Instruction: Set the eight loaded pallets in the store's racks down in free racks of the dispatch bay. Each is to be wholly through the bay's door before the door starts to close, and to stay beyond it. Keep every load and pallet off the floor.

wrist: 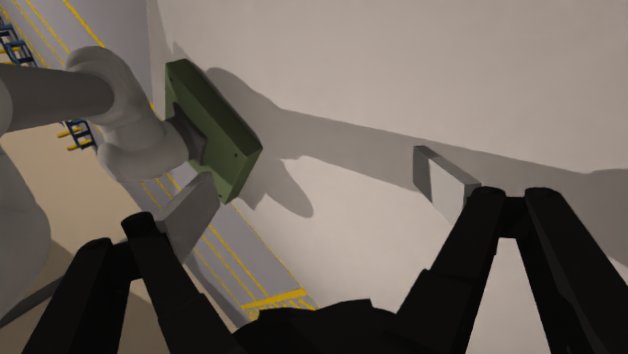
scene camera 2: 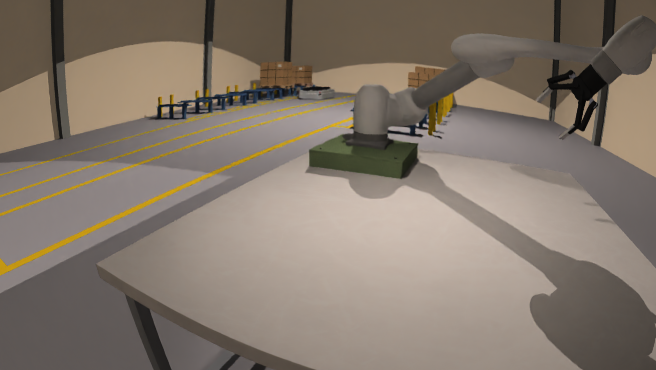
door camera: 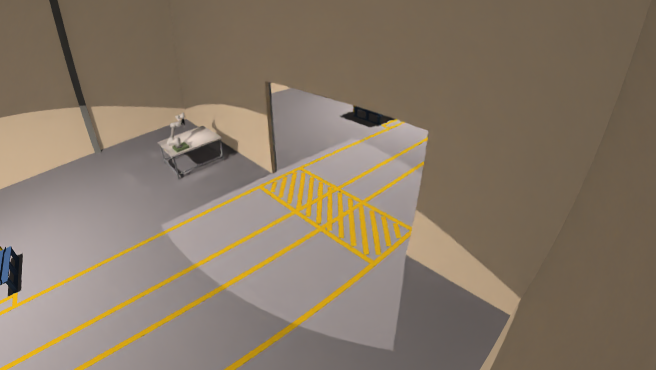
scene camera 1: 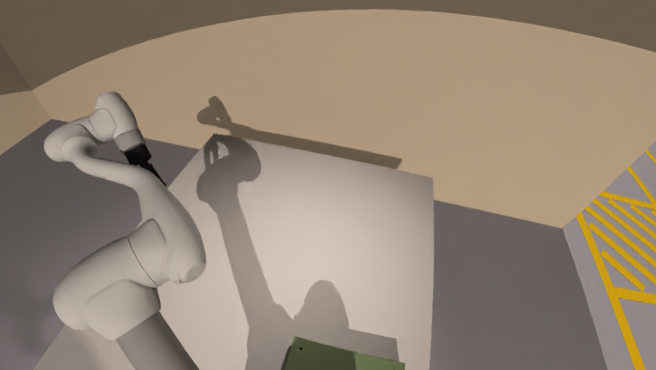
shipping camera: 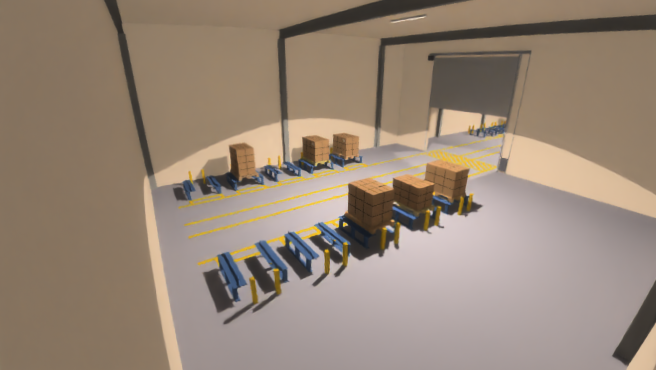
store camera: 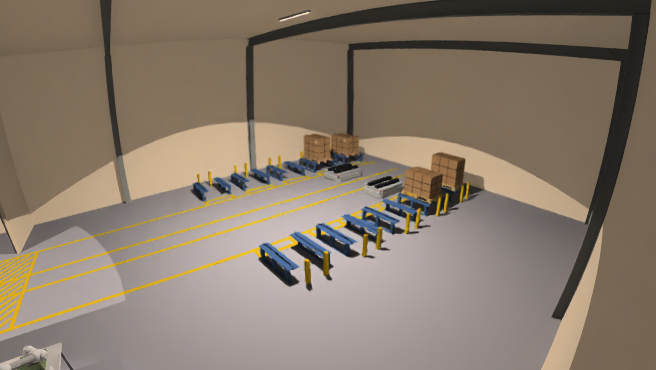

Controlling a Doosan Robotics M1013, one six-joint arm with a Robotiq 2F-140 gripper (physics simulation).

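Pixels of known places: gripper, between the fingertips: (wrist: 313,177) (scene camera 2: 549,119) (door camera: 183,126); arm's base, origin of its link: (wrist: 189,135) (scene camera 2: 370,143) (door camera: 178,146).
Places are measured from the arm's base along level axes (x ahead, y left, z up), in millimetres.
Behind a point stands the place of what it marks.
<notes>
In the store camera view, two loaded pallets (store camera: 317,148) {x -10306, y -6367, z 184 mm} (store camera: 345,145) {x -11954, y -6379, z 74 mm} stand in the far row's racks and two more (store camera: 423,183) {x -10231, y -888, z 124 mm} (store camera: 448,170) {x -11944, y -900, z 223 mm} in the near row's, all at the back end. Two low white carriers (store camera: 343,173) {x -10244, y -4645, z -500 mm} (store camera: 383,187) {x -10259, y -2575, z -498 mm} with bare black tops are in the aisle beside them. In the shipping camera view, three loaded pallets (shipping camera: 242,161) {x 12382, y -6406, z 249 mm} (shipping camera: 315,150) {x 9161, y -6355, z 209 mm} (shipping camera: 345,146) {x 7483, y -6418, z 142 mm} stand in the far row and three (shipping camera: 370,202) {x 10905, y -797, z 354 mm} (shipping camera: 413,192) {x 9173, y -879, z 185 mm} (shipping camera: 447,179) {x 7506, y -908, z 231 mm} in the near row. The bay's door (shipping camera: 474,82) {x 1938, y -3736, z 3087 mm} is raised, with an opening below. My gripper (scene camera 2: 553,116) {x 460, y 729, z 264 mm} (wrist: 313,177) {x 460, y 729, z 264 mm} is open and empty above the table.
Free blue racks (shipping camera: 231,272) {x 14422, y -1088, z -472 mm} (shipping camera: 301,250) {x 12797, y -996, z -472 mm} (shipping camera: 214,184) {x 13514, y -6498, z -477 mm} (shipping camera: 271,172) {x 11057, y -6872, z -589 mm} stand in both dispatch rows, with yellow posts (shipping camera: 327,261) {x 12513, y -322, z -481 mm} behind the near ones. Yellow hatching (door camera: 340,212) {x 1854, y -4331, z -818 mm} crosses the doorway floor. The arm's green base (scene camera 2: 362,159) {x 244, y 40, z -14 mm} is on the table (scene camera 2: 300,240) {x 859, y 81, z -70 mm} (door camera: 202,137) {x 821, y 182, z -70 mm}, beside the lanes.
</notes>
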